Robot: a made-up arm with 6 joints. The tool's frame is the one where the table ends. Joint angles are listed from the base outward.
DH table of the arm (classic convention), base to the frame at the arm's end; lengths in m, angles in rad. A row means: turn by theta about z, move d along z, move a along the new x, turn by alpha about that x. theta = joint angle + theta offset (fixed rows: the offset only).
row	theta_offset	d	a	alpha
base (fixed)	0	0.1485	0	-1.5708
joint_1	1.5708	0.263	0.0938	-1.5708
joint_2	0	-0.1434	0.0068	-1.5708
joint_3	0	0.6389	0.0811	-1.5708
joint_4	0.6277	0	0.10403	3.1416
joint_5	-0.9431	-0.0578	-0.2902	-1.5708
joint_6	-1.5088	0	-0.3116	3.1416
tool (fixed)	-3.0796	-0.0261	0	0
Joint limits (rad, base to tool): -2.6..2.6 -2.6..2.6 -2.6..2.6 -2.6..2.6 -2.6..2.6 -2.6..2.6
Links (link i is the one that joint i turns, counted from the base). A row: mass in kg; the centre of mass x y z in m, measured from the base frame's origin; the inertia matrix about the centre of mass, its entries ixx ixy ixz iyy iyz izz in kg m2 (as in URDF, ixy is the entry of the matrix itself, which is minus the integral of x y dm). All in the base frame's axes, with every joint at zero. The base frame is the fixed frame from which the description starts. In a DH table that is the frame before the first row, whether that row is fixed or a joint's. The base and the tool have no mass.
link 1: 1.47; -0.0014 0.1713 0.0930; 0.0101 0 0 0.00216 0.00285 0.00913
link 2: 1.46; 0.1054 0.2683 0.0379; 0.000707 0 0.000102 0.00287 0 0.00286
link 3: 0.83; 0.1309 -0.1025 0.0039; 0.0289 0 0 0.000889 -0.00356 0.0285
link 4: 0.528; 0.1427 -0.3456 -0.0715; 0.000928 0 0 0.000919 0.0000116 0.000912
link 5: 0.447; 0.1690 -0.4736 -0.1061; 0.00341 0.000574 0 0.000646 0 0.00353
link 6: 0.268; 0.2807 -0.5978 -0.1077; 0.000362 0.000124 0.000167 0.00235 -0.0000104 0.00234
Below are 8 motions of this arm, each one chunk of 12 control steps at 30 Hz.
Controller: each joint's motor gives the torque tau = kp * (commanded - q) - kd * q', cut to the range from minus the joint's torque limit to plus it. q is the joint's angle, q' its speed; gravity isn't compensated. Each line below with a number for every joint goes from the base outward.
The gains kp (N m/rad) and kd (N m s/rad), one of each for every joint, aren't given. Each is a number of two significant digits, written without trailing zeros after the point. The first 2 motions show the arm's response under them.
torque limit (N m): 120 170 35 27 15 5.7
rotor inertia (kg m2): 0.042 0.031 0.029 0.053 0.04 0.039
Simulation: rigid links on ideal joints. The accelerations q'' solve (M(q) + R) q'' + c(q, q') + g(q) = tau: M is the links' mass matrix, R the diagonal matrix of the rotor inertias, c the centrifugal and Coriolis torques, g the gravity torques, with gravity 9.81 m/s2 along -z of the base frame. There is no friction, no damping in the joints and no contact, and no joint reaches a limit. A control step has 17 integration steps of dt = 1/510 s. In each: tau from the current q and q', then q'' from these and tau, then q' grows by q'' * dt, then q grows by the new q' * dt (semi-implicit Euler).
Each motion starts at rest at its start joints. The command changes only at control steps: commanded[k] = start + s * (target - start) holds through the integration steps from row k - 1 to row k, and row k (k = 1, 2, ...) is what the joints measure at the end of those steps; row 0 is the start. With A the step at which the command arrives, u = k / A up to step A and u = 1 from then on. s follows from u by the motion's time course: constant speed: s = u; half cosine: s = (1 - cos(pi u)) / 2; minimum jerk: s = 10 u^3 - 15 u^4 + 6 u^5; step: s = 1 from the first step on.
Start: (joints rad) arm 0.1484 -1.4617 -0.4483 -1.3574 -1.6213 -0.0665
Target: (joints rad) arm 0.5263 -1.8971 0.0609 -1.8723 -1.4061 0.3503
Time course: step
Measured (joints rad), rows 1 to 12:
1: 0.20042 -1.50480 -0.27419 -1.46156 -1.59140 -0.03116
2: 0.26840 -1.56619 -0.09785 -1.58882 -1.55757 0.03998
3: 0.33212 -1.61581 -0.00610 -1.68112 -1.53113 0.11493
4: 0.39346 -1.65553 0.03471 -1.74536 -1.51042 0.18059
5: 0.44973 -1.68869 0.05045 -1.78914 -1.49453 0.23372
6: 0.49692 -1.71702 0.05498 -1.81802 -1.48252 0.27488
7: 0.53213 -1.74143 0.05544 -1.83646 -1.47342 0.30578
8: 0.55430 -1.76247 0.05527 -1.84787 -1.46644 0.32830
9: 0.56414 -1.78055 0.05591 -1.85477 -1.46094 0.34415
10: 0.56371 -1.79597 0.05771 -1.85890 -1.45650 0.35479
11: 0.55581 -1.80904 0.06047 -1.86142 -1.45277 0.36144
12: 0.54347 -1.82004 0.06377 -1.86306 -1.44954 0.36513
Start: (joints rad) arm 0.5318 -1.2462 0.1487 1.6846 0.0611 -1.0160
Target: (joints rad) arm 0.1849 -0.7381 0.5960 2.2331 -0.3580 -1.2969
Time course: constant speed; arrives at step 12
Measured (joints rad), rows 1 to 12:
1: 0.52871 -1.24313 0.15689 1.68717 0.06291 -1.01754
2: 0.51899 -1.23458 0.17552 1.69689 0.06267 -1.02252
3: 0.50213 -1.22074 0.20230 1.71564 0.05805 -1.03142
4: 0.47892 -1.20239 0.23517 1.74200 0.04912 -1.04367
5: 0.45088 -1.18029 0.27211 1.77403 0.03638 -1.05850
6: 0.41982 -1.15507 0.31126 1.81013 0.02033 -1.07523
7: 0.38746 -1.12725 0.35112 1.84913 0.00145 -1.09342
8: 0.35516 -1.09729 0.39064 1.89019 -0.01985 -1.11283
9: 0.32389 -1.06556 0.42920 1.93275 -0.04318 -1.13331
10: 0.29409 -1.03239 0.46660 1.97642 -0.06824 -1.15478
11: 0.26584 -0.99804 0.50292 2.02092 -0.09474 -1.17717
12: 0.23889 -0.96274 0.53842 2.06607 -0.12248 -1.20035
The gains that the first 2 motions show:
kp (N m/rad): 160 170 44 31 21 8.9
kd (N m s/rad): 13 35 3.2 3.6 4.5 1.3
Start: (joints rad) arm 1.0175 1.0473 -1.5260 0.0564 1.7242 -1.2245
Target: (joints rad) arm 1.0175 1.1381 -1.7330 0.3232 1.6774 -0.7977
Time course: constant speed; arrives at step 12
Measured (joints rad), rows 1 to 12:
1: 1.02320 1.04660 -1.52895 0.06163 1.72570 -1.22064
2: 1.03260 1.04608 -1.53585 0.07304 1.72776 -1.20982
3: 1.04060 1.04658 -1.54661 0.08831 1.72924 -1.19260
4: 1.04603 1.04822 -1.56020 0.10587 1.72993 -1.17043
5: 1.04923 1.05088 -1.57560 0.12480 1.72990 -1.14460
6: 1.05094 1.05441 -1.59205 0.14458 1.72927 -1.11614
7: 1.05179 1.05866 -1.60908 0.16492 1.72821 -1.08576
8: 1.05220 1.06349 -1.62640 0.18565 1.72682 -1.05399
9: 1.05245 1.06880 -1.64386 0.20665 1.72519 -1.02118
10: 1.05264 1.07451 -1.66136 0.22783 1.72338 -0.98762
11: 1.05285 1.08053 -1.67889 0.24913 1.72146 -0.95351
12: 1.05309 1.08683 -1.69640 0.27050 1.71943 -0.91898

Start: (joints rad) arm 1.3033 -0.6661 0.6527 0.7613 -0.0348 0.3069
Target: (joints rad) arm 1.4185 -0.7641 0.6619 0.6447 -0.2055 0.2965
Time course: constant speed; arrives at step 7
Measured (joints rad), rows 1 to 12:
1: 1.29843 -0.66927 0.65608 0.75617 -0.03785 0.30808
2: 1.29059 -0.67443 0.66541 0.74786 -0.04696 0.31010
3: 1.28498 -0.68035 0.67765 0.73839 -0.06010 0.31136
4: 1.28382 -0.68699 0.68920 0.72767 -0.07564 0.31152
5: 1.28777 -0.69450 0.69804 0.71557 -0.09269 0.31084
6: 1.29653 -0.70301 0.70357 0.70214 -0.11074 0.30977
7: 1.30921 -0.71253 0.70611 0.68758 -0.12950 0.30865
8: 1.32273 -0.72182 0.70290 0.67473 -0.14579 0.30798
9: 1.33488 -0.73032 0.69672 0.66477 -0.15923 0.30809
10: 1.34457 -0.73785 0.69056 0.65740 -0.17045 0.30873
11: 1.35137 -0.74431 0.68600 0.65212 -0.17992 0.30957
12: 1.35535 -0.74971 0.68356 0.64844 -0.18801 0.31033

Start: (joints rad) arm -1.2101 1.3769 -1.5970 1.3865 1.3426 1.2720
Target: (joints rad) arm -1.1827 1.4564 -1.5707 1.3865 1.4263 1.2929
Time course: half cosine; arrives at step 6
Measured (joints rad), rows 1 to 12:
1: -1.21340 1.37682 -1.59626 1.38652 1.33960 1.27170
2: -1.21969 1.37793 -1.59426 1.38899 1.33425 1.27108
3: -1.22542 1.38146 -1.59097 1.39360 1.32917 1.27085
4: -1.22875 1.38758 -1.58686 1.39884 1.32598 1.27159
5: -1.22930 1.39553 -1.58286 1.40333 1.32528 1.27346
6: -1.22776 1.40394 -1.58001 1.40619 1.32663 1.27623
7: -1.22526 1.41164 -1.57841 1.40738 1.32915 1.27933
8: -1.22266 1.41827 -1.57739 1.40745 1.33218 1.28220
9: -1.22043 1.42387 -1.57664 1.40695 1.33532 1.28456
10: -1.21874 1.42855 -1.57608 1.40628 1.33827 1.28635
11: -1.21762 1.43247 -1.57567 1.40566 1.34087 1.28764
12: -1.21698 1.43574 -1.57539 1.40518 1.34306 1.28853

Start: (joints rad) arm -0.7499 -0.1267 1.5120 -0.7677 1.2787 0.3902
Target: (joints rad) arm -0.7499 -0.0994 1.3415 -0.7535 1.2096 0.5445
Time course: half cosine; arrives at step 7
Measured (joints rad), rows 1 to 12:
1: -0.74029 -0.12883 1.51065 -0.76622 1.27662 0.39270
2: -0.72786 -0.13351 1.49799 -0.76288 1.27156 0.39956
3: -0.71801 -0.13796 1.47486 -0.75918 1.26477 0.41073
4: -0.71115 -0.14120 1.44480 -0.75570 1.25682 0.42633
5: -0.70663 -0.14318 1.41198 -0.75264 1.24820 0.44559
6: -0.70368 -0.14426 1.38131 -0.75008 1.23954 0.46661
7: -0.70171 -0.14495 1.35779 -0.74814 1.23164 0.48669
8: -0.70049 -0.14545 1.34307 -0.74678 1.22489 0.50385
9: -0.69992 -0.14574 1.33490 -0.74585 1.21920 0.51769
10: -0.69983 -0.14581 1.33065 -0.74519 1.21438 0.52857
11: -0.69997 -0.14575 1.32857 -0.74473 1.21030 0.53700
12: -0.70021 -0.14561 1.32760 -0.74442 1.20687 0.54343

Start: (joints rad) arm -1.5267 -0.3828 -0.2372 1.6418 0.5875 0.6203
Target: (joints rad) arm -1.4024 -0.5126 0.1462 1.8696 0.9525 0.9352
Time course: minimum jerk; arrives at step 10
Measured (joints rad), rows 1 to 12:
1: -1.51732 -0.38218 -0.23820 1.64224 0.58778 0.61961
2: -1.49973 -0.38276 -0.24274 1.64437 0.59021 0.62164
3: -1.47877 -0.38546 -0.23870 1.65128 0.59676 0.63043
4: -1.45626 -0.39086 -0.21758 1.66506 0.60974 0.64771
5: -1.43321 -0.39931 -0.17794 1.68605 0.63029 0.67362
6: -1.41058 -0.41061 -0.12432 1.71285 0.65775 0.70684
7: -1.38954 -0.42396 -0.06510 1.74271 0.68992 0.74475
8: -1.37135 -0.43805 -0.00985 1.77213 0.72374 0.78384
9: -1.35698 -0.45152 0.03365 1.79782 0.75605 0.82045
10: -1.34664 -0.46340 0.06229 1.81786 0.78472 0.85187
11: -1.33944 -0.47345 0.07899 1.83253 0.80940 0.87733
12: -1.33439 -0.48190 0.08832 1.84305 0.83056 0.89732

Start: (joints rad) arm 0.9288 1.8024 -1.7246 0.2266 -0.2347 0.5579
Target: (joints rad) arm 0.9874 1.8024 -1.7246 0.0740 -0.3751 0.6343
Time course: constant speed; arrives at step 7
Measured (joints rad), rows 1 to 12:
1: 0.93527 1.80281 -1.72610 0.22691 -0.23793 0.55759
2: 0.94817 1.80371 -1.72902 0.22312 -0.24207 0.55782
3: 0.96310 1.80477 -1.73165 0.21294 -0.24630 0.55978
4: 0.97787 1.80577 -1.73337 0.19761 -0.25100 0.56374
5: 0.99153 1.80661 -1.73420 0.17889 -0.25670 0.56950
6: 1.00378 1.80726 -1.73440 0.15820 -0.26378 0.57670
7: 1.01471 1.80774 -1.73424 0.13651 -0.27241 0.58499
8: 1.02344 1.80813 -1.73394 0.11742 -0.27928 0.59318
9: 1.02953 1.80843 -1.73355 0.10245 -0.28442 0.60020
10: 1.03325 1.80864 -1.73319 0.09138 -0.28874 0.60581
11: 1.03508 1.80880 -1.73294 0.08362 -0.29273 0.61011
12: 1.03558 1.80893 -1.73282 0.07848 -0.29661 0.61334

